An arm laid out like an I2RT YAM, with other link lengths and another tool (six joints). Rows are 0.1 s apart.
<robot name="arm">
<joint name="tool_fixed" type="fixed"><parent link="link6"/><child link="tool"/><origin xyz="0.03 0.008 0.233" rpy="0.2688 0 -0.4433"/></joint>
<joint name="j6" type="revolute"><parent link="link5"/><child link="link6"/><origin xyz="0 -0.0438 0.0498" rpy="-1.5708 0 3.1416"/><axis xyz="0 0 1"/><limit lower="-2.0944" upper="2.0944"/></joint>
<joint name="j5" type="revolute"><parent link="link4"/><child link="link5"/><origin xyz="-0.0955 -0.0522 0.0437" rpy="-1.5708 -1.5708 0"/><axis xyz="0 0 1"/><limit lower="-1.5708" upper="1.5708"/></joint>
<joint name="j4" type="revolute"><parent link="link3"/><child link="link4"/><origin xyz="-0.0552 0.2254 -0.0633" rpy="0 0 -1.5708"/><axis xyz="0 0 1"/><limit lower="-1.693" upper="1.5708"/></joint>
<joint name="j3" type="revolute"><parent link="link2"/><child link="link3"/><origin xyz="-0.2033 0 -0.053" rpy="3.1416 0 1.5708"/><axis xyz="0 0 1"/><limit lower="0" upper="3.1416"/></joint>
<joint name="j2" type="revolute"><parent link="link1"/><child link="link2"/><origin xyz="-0.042 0.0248 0.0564" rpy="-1.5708 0 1.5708"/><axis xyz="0 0 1"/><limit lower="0" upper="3.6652"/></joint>
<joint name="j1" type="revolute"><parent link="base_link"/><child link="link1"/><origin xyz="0 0 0.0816" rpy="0 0 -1.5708"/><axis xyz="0 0 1"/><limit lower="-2.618" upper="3.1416"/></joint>
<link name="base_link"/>
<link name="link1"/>
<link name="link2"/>
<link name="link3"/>
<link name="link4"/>
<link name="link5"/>
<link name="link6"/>
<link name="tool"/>
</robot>
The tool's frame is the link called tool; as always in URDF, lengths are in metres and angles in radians.
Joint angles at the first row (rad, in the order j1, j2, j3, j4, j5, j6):
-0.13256, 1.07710, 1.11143, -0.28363, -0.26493, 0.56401
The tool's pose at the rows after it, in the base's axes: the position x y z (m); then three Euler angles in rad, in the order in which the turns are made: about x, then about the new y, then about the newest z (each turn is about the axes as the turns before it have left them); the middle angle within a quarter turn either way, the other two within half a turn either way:
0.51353, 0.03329, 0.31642, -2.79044, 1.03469, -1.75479
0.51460, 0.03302, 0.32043, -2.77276, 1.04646, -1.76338
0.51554, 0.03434, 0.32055, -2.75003, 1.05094, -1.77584
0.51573, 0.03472, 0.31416, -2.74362, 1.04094, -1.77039
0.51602, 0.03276, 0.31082, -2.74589, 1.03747, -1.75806
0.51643, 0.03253, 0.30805, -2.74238, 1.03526, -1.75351
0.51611, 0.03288, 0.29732, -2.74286, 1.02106, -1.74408
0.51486, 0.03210, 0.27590, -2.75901, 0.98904, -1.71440
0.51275, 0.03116, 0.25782, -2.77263, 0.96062, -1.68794
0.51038, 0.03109, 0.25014, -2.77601, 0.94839, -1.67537
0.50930, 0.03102, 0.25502, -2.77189, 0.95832, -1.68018
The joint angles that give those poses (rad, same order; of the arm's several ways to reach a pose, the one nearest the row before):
-0.13599, 1.07708, 1.10610, -0.27525, -0.27027, 0.57355
-0.13830, 1.07708, 1.10035, -0.25541, -0.27525, 0.58499
-0.13865, 1.07710, 1.08664, -0.23366, -0.28247, 0.59682
-0.13980, 1.07713, 1.07141, -0.22756, -0.28706, 0.60597
-0.14399, 1.07710, 1.06297, -0.22372, -0.28857, 0.61361
-0.14441, 1.07707, 1.05304, -0.21572, -0.28937, 0.62084
-0.14513, 1.07441, 1.02595, -0.20579, -0.29238, 0.62582
-0.14704, 1.07213, 0.98477, -0.20237, -0.29277, 0.62963
-0.14933, 1.06870, 0.95158, -0.20427, -0.29277, 0.63344
-0.14975, 1.05993, 0.93288, -0.20770, -0.29242, 0.63877
-0.15011, 1.04965, 0.93217, -0.20658, -0.29240, 0.64068

